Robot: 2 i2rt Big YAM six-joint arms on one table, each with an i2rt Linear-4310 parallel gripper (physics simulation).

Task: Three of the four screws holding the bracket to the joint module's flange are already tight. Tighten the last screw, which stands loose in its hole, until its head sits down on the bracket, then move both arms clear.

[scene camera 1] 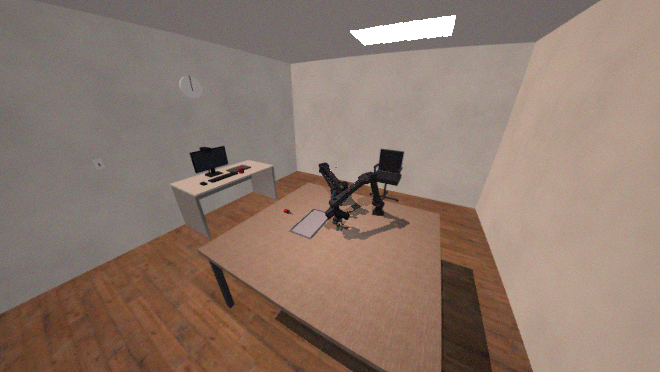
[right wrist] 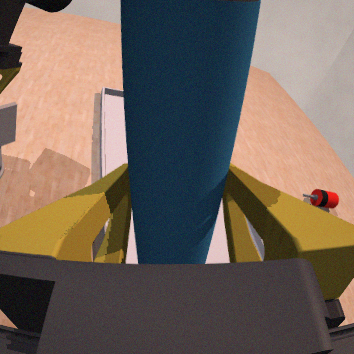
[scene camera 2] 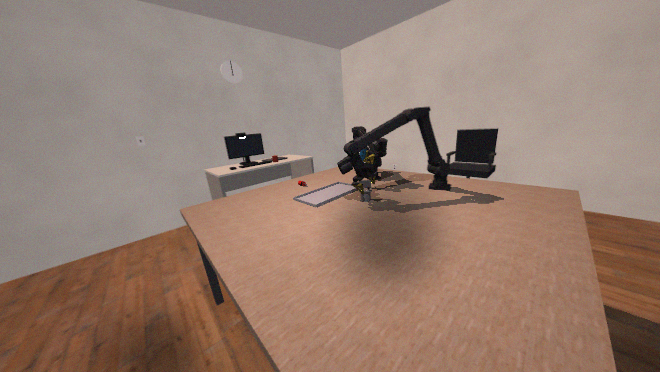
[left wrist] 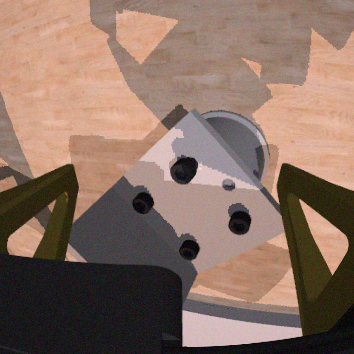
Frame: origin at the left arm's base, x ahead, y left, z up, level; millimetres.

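Seen in the pictures: left gripper, fingertip midpoint: (scene camera 1: 341,222) (scene camera 2: 368,188) (left wrist: 177,174); right gripper, fingertip midpoint: (scene camera 1: 332,197) (right wrist: 176,174); left arm's base, link origin: (scene camera 1: 378,213) (scene camera 2: 439,187); right arm's base, link origin: (scene camera 2: 372,178).
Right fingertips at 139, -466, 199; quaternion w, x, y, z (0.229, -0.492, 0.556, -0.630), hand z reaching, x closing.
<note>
Offsets run from my right fingertips to a thing's middle, as dx, dy, dz. "spot": to the spot under its first point.
In the left wrist view a grey bracket {+210, +108, -117} (left wrist: 182,207) lies on the round joint module {+210, +108, -167} (left wrist: 242,140). It carries four black screws. The screw at the top {spot: +219, +132, -125} (left wrist: 183,170) looks larger and stands higher than the other three {+233, +100, -136} (left wrist: 239,223). My left gripper (left wrist: 177,174) is open and empty right above the bracket, one finger on each side. My right gripper (right wrist: 176,174) is shut on a blue screwdriver handle {spot: -17, +26, +47} (right wrist: 186,105), which points away from the camera; its tip is hidden. In scene camera 2 both grippers hang close together over the module (scene camera 2: 365,194).
A flat grey-rimmed tray {+176, -164, -191} (scene camera 2: 325,193) lies on the table just beside the module. A small red tool {+75, -458, -182} (right wrist: 324,198) lies beyond the tray. A desk with a monitor (scene camera 2: 244,145) and a chair (scene camera 2: 475,152) stand off the table.
</note>
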